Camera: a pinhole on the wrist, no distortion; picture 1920 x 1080 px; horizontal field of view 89.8 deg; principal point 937.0 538.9 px. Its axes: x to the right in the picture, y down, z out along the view. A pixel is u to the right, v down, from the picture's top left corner.
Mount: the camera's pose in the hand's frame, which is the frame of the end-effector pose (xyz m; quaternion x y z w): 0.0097 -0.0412 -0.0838 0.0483 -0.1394 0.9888 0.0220
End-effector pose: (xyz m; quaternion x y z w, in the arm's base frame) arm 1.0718 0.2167 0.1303 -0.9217 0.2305 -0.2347 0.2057
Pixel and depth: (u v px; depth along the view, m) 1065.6 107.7 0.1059
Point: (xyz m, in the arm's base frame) 1.1028 0.2412 0.1193
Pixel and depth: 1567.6 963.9 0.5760
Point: 1.1870 0.8570 -0.1201
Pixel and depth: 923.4 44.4 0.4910
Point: 1.3489 0.2488 -0.2413
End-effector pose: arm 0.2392 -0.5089 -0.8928 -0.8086 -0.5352 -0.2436 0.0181
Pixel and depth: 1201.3 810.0 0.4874
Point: 0.0804 -0.3502 -1.3151
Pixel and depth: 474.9 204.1 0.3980
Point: 0.4107 -0.1987 -1.0758
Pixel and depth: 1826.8 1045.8 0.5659
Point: -0.1567 -0.5928 -1.5761
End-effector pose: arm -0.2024 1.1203 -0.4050 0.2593 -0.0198 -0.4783 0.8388
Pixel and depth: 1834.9 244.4 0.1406
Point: -0.3087 1.1603 -0.3327
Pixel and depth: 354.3 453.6 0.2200
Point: -0.2169 0.9030 -0.3773
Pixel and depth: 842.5 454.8 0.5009
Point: -0.3690 0.8099 -0.1434
